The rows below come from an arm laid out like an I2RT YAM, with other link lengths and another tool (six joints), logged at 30 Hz.
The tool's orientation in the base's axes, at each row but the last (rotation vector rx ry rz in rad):
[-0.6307 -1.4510 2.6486]
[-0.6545 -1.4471 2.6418]
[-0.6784 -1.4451 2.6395]
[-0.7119 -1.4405 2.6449]
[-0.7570 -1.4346 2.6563]
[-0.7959 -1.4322 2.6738]
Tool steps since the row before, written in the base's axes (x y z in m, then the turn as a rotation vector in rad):
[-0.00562 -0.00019 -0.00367 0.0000 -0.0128 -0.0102]
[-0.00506 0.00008 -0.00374 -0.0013 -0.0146 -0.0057]
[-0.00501 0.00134 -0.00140 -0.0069 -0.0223 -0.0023]
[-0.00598 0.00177 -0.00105 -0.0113 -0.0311 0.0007]
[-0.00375 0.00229 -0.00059 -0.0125 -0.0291 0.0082]
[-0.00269 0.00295 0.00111 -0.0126 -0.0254 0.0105]
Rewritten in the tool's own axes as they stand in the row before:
[0.00629 0.00230 0.00053 0.0002 0.0155 0.0053]
[0.00587 0.00226 0.00016 -0.0006 0.0126 0.0094]
[0.00535 -0.00040 0.00031 0.0013 0.0133 0.0193]
[0.00618 -0.00120 0.00061 0.0019 0.0151 0.0294]
[0.00411 -0.00160 -0.00045 0.0005 0.0077 0.0318]
[0.00256 -0.00320 -0.00062 0.0004 0.0038 0.0300]

